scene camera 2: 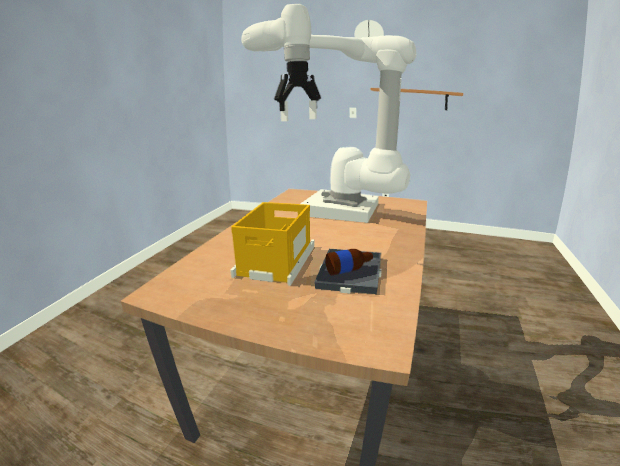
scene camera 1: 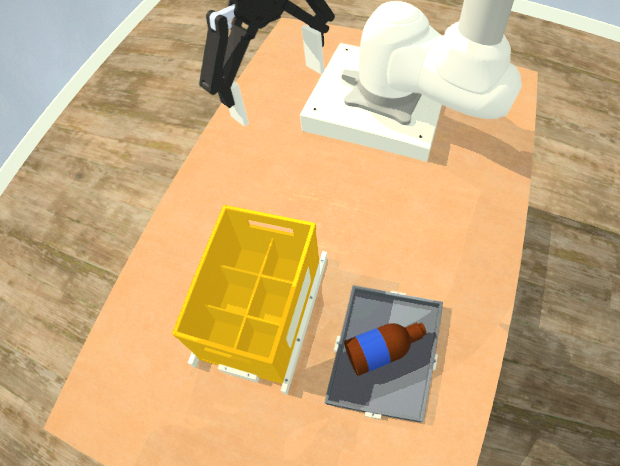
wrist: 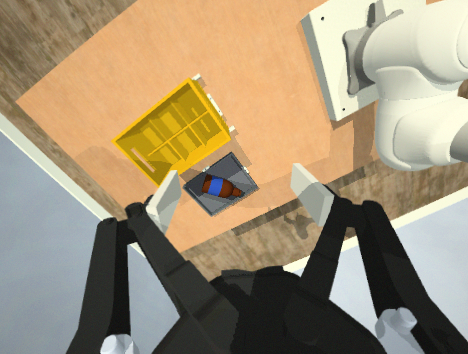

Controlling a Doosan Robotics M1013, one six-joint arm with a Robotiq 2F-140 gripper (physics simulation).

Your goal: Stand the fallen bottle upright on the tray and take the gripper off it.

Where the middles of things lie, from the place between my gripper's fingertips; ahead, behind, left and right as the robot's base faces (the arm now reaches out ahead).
I see the white rail (scene camera 1: 318,276) 140 mm ahead of my hand, 70 mm to the left of it and 470 mm below it.
